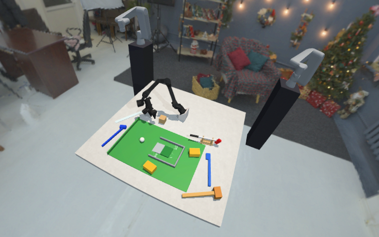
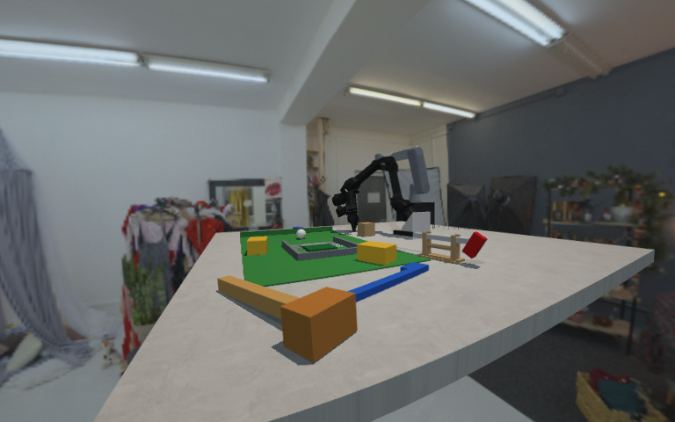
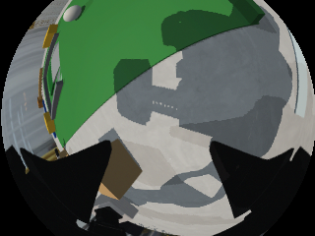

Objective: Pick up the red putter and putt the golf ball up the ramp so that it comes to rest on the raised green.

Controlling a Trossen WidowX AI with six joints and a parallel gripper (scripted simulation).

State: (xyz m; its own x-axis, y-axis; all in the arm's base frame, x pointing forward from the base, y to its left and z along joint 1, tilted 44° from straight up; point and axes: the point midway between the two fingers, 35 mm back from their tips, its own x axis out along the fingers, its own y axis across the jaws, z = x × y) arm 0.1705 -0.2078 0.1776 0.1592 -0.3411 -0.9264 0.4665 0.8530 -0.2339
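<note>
My gripper tip is 2 cm past the tan cube, 10 cm to the right of it and 1 cm below it. From my gripper tip the other things lie so: white bar (9 cm ahead, 24 cm to the right, 2 cm below); then white golf ball (29 cm ahead, 6 cm to the left); then blue putter (35 cm ahead, 21 cm to the right, 1 cm below).
</note>
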